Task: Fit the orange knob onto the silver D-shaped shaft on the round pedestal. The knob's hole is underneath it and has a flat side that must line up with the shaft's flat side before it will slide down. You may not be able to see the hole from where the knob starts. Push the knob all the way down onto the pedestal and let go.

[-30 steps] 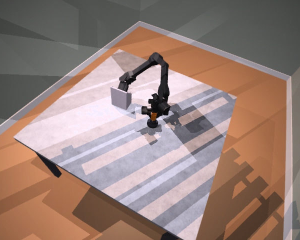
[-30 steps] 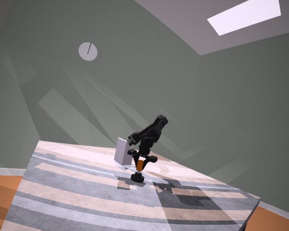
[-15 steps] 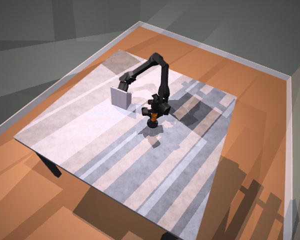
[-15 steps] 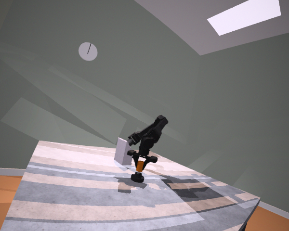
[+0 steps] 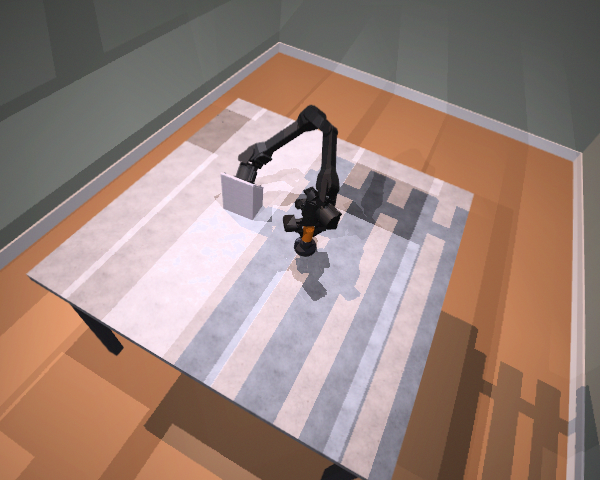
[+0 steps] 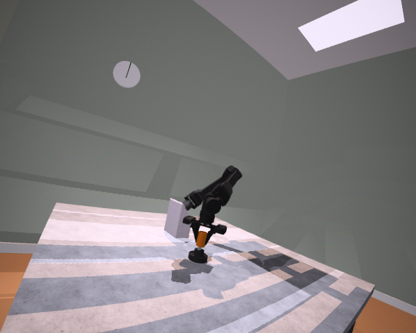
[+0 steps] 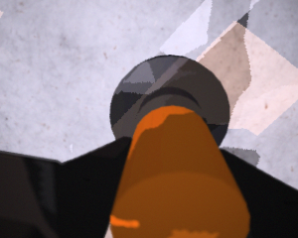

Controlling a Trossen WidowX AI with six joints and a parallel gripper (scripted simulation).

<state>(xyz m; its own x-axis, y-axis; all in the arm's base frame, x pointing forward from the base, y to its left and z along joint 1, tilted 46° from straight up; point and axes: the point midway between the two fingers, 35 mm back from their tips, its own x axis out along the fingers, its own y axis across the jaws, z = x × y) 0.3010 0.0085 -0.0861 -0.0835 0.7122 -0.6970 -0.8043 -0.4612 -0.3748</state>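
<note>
My gripper tip is now 3 cm below the orange knob. Also, from my gripper tip: round pedestal: 4 cm below.
</note>
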